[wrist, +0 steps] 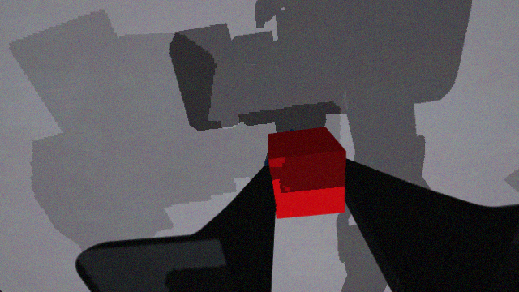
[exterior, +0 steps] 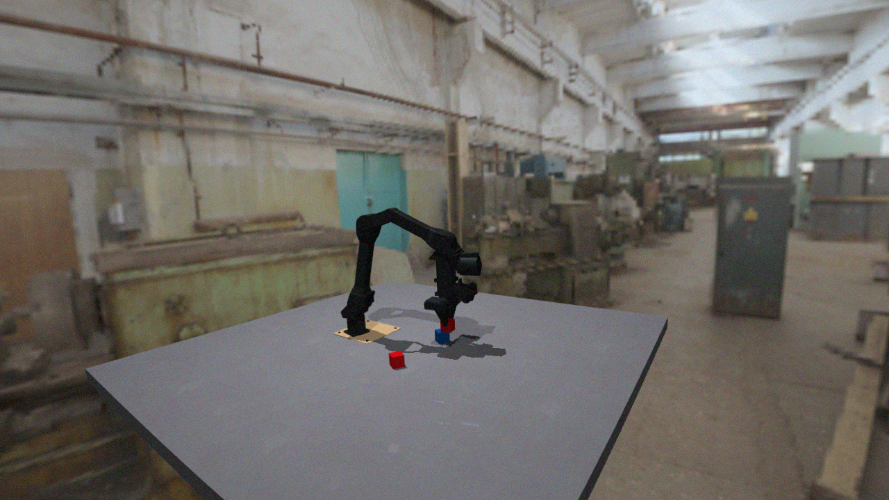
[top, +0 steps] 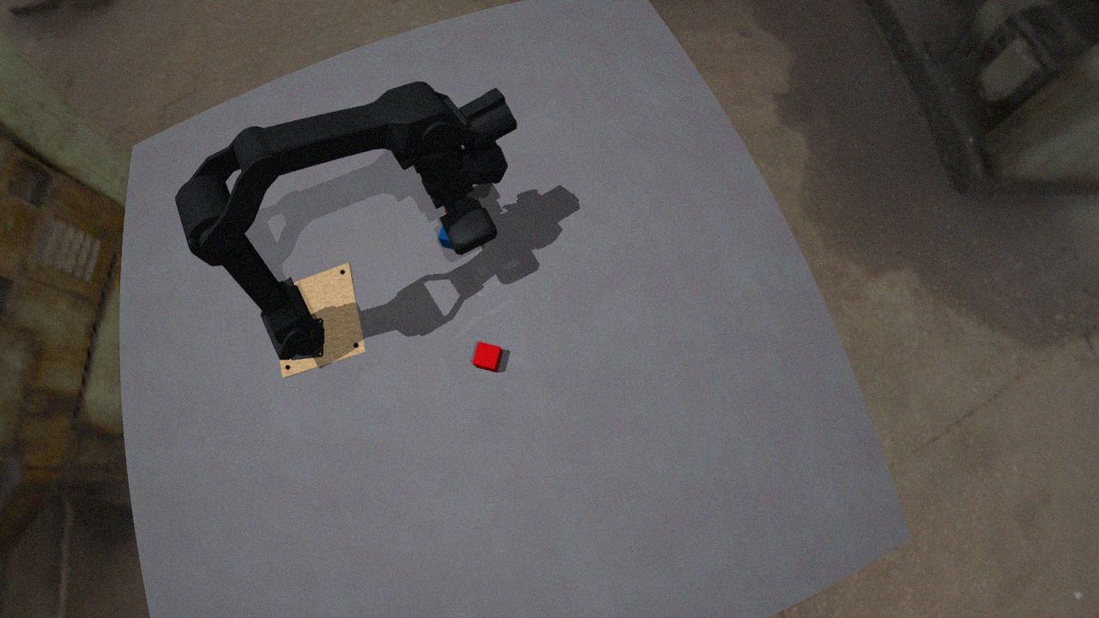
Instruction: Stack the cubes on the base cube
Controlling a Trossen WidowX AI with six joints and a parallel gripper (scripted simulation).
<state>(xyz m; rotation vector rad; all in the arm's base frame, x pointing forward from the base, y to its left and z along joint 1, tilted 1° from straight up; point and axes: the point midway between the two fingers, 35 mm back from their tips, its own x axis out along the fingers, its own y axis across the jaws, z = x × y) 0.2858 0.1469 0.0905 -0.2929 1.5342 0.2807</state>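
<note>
Right now the blue cube is 20 mm behind my gripper tip, 10 mm to the right of it and 40 mm below it.
</note>
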